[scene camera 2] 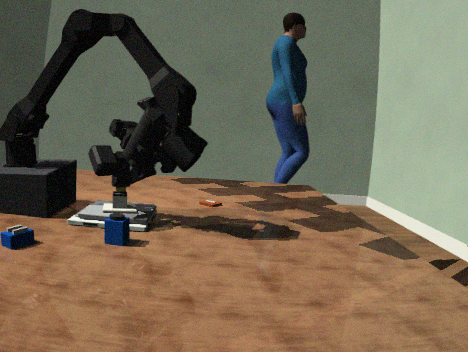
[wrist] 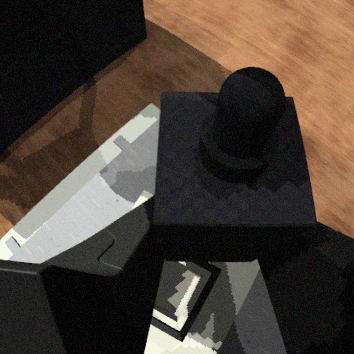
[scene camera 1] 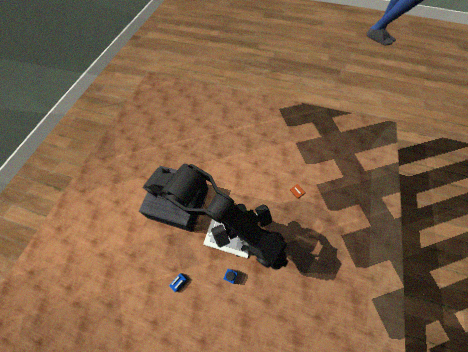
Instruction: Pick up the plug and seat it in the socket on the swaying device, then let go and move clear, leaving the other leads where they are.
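My gripper (scene camera 2: pixel 121 180) (wrist: pixel 209 207) points down and is shut on the plug (scene camera 2: pixel 120 189) (wrist: pixel 185 150), a dark block with a rounded stub on top and a yellowish lower end. The device (scene camera 1: pixel 226 250) (scene camera 2: pixel 145 228) (wrist: pixel 75 215) is a flat white and grey unit under the gripper. Its socket (scene camera 2: pixel 120 200) (wrist: pixel 214 275) is a grey upright housing on a white base. In scene camera 2 the plug's lower end is directly above the socket, at or close to its top; whether any of it is inside cannot be told. The arm hides the plug in scene camera 1.
A blue block with pale bars (scene camera 1: pixel 178 283) (scene camera 2: pixel 17 240), an upright blue block with a dark top (scene camera 1: pixel 230 275) (scene camera 2: pixel 116 232) near the device, and a flat orange piece (scene camera 1: pixel 298 191) (scene camera 2: pixel 210 203) lie on the table. A person (scene camera 2: pixel 290 100) stands beyond the table.
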